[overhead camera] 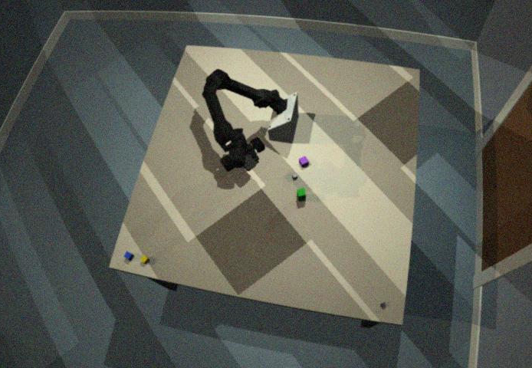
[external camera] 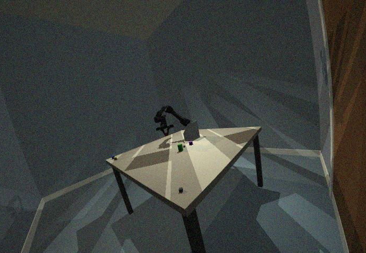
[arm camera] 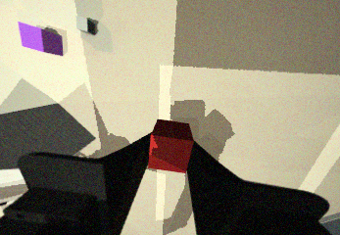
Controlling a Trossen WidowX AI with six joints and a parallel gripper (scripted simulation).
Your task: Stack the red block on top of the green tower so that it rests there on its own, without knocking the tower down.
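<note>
My gripper tip is 21 cm to the right of the white block, 13 cm above it and 1 cm past it. Round my gripper tip: purple block: 24 cm to the left, 12 cm below, 8 cm behind; red block: 1 cm above; yellow block: 43 cm to the right, 43 cm ahead, 12 cm below.
</note>
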